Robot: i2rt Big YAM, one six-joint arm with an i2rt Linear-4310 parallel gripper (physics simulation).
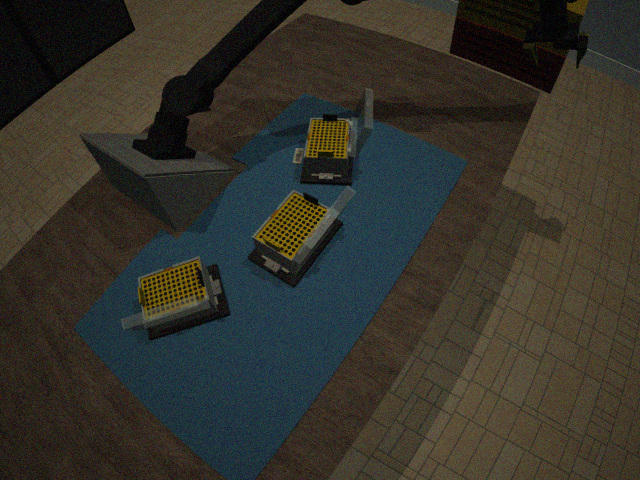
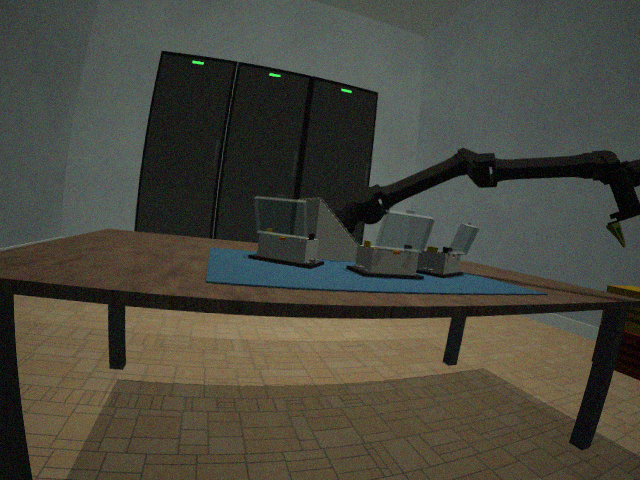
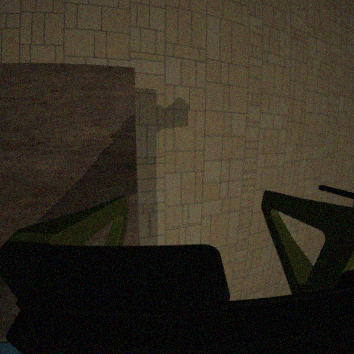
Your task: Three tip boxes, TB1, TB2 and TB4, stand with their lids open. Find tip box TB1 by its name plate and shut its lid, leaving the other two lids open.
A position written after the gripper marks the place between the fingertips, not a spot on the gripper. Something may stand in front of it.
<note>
In view: the gripper [image 1: 556,65].
The gripper is seen too in image 3 [image 3: 195,201].
</note>
